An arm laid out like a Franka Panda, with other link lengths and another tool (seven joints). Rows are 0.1 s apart.
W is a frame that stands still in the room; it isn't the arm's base.
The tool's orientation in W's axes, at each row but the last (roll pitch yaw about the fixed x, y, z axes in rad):
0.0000, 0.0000, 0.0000
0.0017, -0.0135, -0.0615
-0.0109, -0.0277, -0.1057
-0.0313, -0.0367, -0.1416
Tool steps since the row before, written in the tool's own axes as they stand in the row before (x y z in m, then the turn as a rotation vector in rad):
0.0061, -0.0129, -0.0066, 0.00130, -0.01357, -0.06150
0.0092, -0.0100, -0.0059, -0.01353, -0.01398, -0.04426
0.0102, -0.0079, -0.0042, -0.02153, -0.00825, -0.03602
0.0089, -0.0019, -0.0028, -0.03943, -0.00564, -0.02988
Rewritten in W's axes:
0.0061, -0.0129, -0.0066, 0.00130, -0.01357, -0.06150
0.0086, -0.0105, -0.0058, -0.01376, -0.01308, -0.04446
0.0094, -0.0090, -0.0038, -0.02132, -0.00643, -0.03651
0.0086, -0.0032, -0.0024, -0.03886, -0.00110, -0.03112

